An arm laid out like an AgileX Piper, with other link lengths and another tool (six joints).
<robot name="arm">
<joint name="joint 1" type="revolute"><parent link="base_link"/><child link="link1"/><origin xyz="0 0 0.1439" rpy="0 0 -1.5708"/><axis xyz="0 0 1"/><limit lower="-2.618" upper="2.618"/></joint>
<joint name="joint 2" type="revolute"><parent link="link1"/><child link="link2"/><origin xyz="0 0 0" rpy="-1.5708 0 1.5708"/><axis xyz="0 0 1"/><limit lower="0" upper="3.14"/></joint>
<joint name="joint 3" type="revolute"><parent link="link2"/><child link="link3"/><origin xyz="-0.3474 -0.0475 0" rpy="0 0 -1.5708"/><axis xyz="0 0 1"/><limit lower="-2.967" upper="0"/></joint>
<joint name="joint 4" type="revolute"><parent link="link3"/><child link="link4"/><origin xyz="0.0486 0.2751 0" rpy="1.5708 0 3.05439"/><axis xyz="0 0 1"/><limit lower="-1.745" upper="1.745"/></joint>
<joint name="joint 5" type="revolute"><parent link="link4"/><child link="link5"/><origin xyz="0 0 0" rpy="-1.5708 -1.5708 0"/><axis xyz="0 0 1"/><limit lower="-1.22" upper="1.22"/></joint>
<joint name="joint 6" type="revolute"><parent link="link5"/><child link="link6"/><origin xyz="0.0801 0 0" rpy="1.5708 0 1.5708"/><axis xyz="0 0 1"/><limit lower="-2.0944" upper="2.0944"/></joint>
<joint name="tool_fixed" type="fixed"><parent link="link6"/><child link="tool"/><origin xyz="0.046 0.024 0.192" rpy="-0.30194 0 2.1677"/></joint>
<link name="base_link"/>
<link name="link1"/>
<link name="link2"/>
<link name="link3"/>
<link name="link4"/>
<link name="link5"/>
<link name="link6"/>
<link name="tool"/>
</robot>
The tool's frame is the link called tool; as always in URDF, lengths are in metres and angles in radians.
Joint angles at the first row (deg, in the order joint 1, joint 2, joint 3, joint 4, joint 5, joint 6):
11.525, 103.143, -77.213, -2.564, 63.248, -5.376
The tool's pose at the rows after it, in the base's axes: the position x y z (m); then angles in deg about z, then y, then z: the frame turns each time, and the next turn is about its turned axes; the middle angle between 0 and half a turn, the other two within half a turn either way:
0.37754 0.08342 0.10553 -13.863 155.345 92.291
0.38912 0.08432 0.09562 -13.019 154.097 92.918
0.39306 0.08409 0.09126 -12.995 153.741 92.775
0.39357 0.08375 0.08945 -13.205 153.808 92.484
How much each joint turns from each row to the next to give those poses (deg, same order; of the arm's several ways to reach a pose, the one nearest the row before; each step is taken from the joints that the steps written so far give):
-0.001, 1.839, 0.000, -0.354, -2.942, 0.000
0.000, 1.362, 0.001, -0.371, -2.610, 0.000
0.000, 0.603, -0.002, -0.250, -0.903, -0.001
0.001, 0.254, 0.001, -0.102, -0.140, 0.001

